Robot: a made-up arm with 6 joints. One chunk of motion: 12 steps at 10 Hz.
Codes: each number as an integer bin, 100 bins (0 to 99) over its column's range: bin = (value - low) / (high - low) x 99, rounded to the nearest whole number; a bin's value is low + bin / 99 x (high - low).
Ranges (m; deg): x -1.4..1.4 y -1.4..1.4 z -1.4..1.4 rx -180..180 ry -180..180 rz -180..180
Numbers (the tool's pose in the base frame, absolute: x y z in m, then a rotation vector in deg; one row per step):
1: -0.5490 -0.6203 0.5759 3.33 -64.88 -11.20
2: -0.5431 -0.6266 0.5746 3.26 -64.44 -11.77
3: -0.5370 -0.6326 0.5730 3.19 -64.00 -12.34
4: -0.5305 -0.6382 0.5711 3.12 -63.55 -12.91
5: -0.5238 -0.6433 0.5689 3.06 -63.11 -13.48
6: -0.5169 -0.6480 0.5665 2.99 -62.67 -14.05
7: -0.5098 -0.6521 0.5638 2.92 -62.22 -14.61
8: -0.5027 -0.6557 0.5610 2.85 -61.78 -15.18
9: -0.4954 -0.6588 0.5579 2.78 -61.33 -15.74
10: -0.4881 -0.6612 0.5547 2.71 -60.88 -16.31
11: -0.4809 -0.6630 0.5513 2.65 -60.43 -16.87
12: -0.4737 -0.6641 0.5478 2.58 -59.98 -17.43
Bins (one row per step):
1: 30 28 70 50 32 46
2: 30 27 70 50 32 46
3: 31 27 70 50 32 46
4: 31 27 70 50 32 46
5: 31 27 70 50 32 46
6: 31 27 70 50 32 46
7: 31 26 69 50 32 45
8: 32 26 69 50 33 45
9: 32 26 69 50 33 45
10: 32 26 69 50 33 45
11: 32 26 69 50 33 45
12: 33 26 69 50 33 45

